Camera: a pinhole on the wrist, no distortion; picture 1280 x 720 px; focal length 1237.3 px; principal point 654.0 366.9 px. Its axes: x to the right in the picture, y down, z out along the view. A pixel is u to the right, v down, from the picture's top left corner.
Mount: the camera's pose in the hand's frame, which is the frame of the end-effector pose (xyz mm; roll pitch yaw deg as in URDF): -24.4 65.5 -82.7 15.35 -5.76 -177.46
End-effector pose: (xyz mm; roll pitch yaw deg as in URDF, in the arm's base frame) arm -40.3 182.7 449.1 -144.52 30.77 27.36
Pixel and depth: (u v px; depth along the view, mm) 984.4 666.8 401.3
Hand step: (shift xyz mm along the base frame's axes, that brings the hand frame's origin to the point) -276.1 9.7 -228.3
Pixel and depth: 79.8 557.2 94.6
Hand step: 25.5 -54.2 -59.0
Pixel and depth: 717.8 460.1 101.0
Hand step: -16.9 -75.8 -43.7
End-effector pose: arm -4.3 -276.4 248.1 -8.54 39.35 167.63
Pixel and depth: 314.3 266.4 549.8
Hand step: -428.6 -235.7 182.1
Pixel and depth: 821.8 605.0 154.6
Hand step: -35.3 -82.2 67.9
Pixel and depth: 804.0 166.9 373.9
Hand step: -165.5 -228.8 203.4
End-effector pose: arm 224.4 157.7 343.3 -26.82 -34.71 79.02
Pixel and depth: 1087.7 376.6 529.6
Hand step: -427.7 -233.3 160.8
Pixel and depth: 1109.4 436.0 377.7
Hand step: -298.0 -168.3 93.9
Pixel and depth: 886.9 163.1 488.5
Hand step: -437.8 -104.9 128.7
